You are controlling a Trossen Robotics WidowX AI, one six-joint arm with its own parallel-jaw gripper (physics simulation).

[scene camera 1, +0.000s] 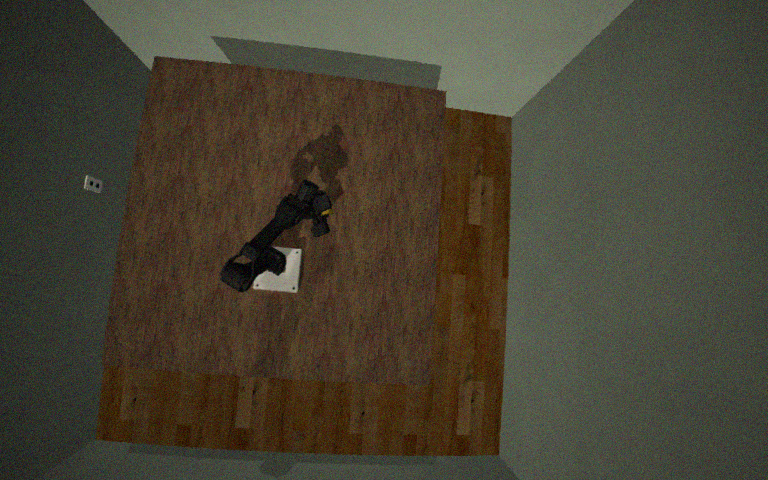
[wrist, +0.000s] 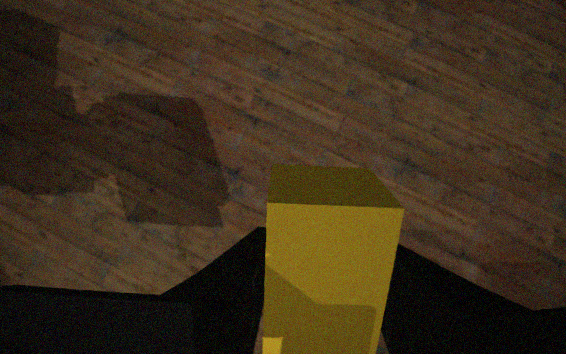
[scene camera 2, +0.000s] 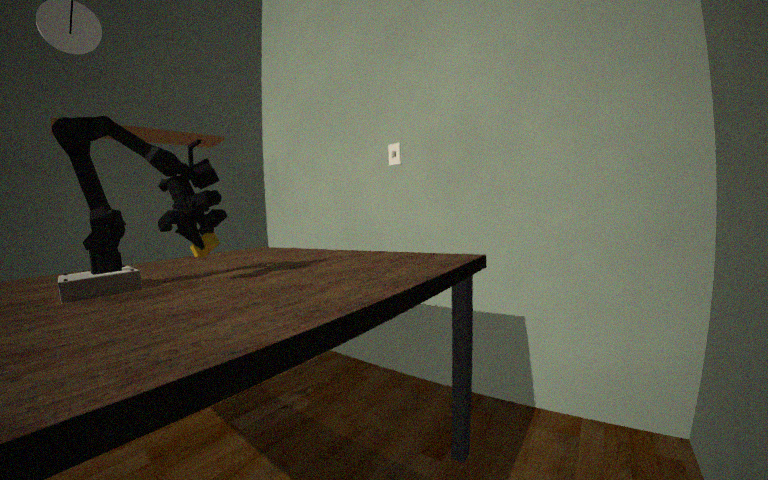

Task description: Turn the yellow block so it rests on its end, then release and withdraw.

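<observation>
The yellow block [scene camera 1: 326, 212] [scene camera 2: 208, 243] [wrist: 332, 250] is held between the fingers of my gripper [scene camera 2: 204, 242] [wrist: 315, 241]. In scene camera 2 the block is tilted and hangs above the wooden table [scene camera 1: 226, 141] [scene camera 2: 169, 339]. The gripper is tilted too, with its fingers pointing down and a little to the right. In the wrist view the block stands out past both dark fingertips, and its near end is cut off by the lower edge. In scene camera 1 the arm hides most of the block.
The arm's white base plate [scene camera 1: 291, 271] [scene camera 2: 99, 285] stands on the table. The arm's shadow falls on the table beyond the gripper. The table's right edge shows in both scene views, with walls beyond. A brown panel [scene camera 2: 164, 135] shows behind the arm.
</observation>
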